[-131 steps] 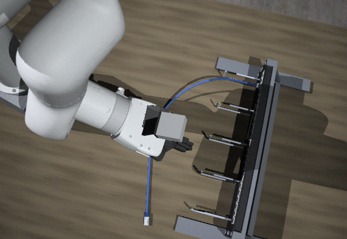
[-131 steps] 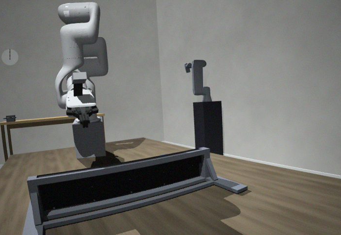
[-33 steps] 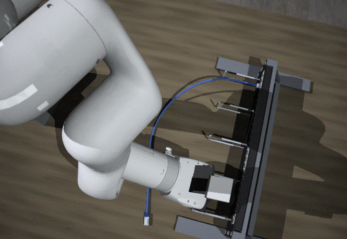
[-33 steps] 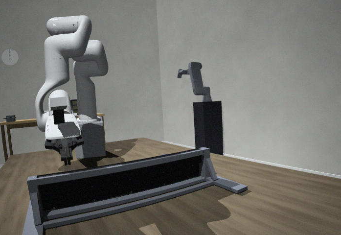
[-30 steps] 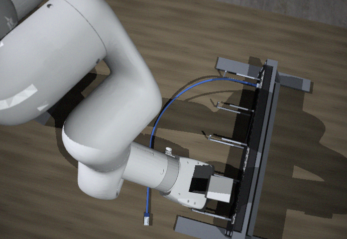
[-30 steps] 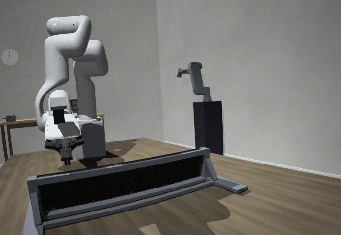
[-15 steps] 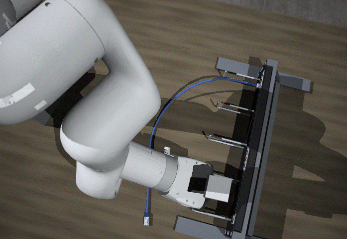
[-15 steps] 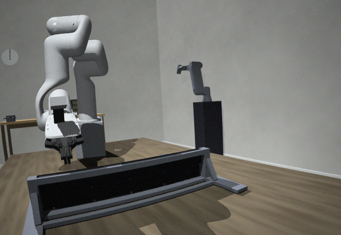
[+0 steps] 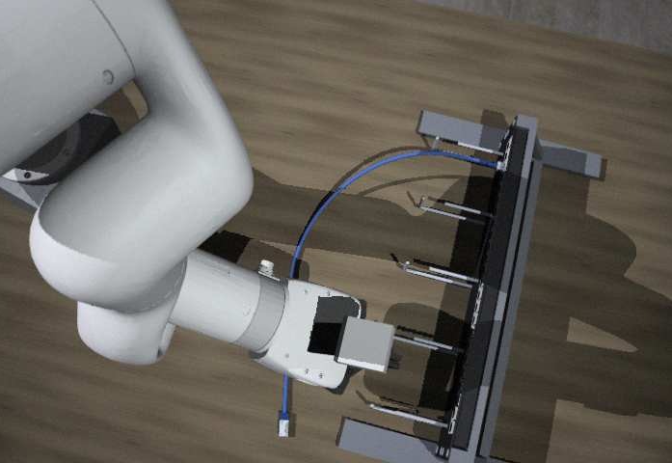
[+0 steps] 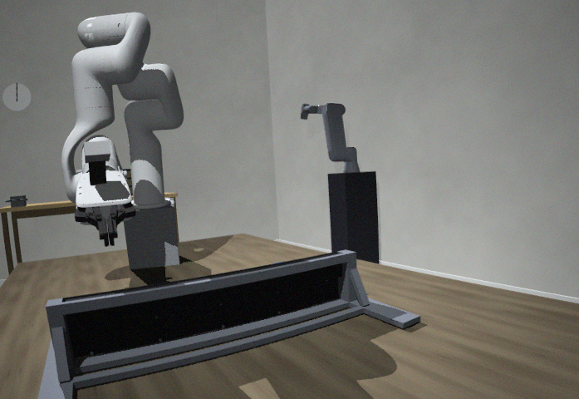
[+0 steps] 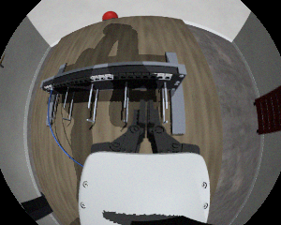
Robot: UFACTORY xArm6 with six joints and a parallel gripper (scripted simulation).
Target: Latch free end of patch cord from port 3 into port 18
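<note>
My hand is 8 cm past the plug, 12 cm to the left of it and 16 cm above it.
</note>
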